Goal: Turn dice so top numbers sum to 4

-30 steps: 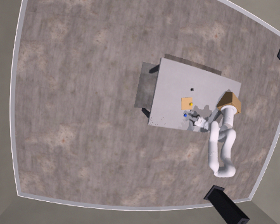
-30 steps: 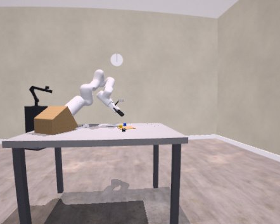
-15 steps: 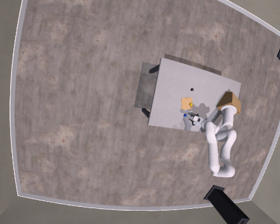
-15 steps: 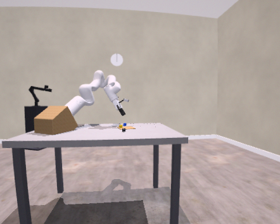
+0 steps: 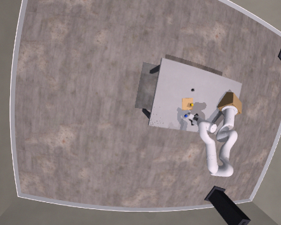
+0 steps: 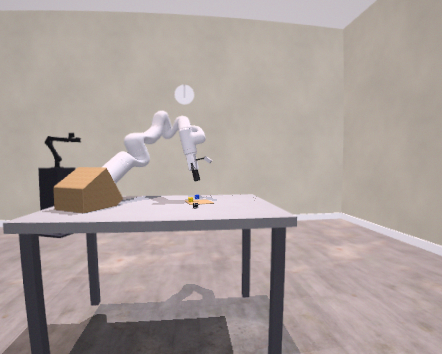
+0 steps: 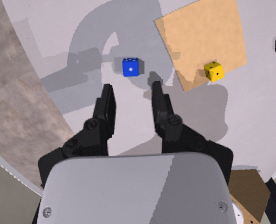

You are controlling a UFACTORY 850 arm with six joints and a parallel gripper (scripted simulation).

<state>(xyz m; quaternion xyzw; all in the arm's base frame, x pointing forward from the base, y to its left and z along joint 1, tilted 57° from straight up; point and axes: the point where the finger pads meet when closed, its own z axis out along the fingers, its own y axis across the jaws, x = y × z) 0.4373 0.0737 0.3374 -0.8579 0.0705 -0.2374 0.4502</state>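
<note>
Now: hand 120 mm above the blue die. The rest, counted from my hand: yellow die (140 mm to the right, 120 mm below); then tan mat (50 mm ahead, 130 mm to the right, 130 mm below); then black die (80 mm ahead, 300 mm to the right, 120 mm below).
</note>
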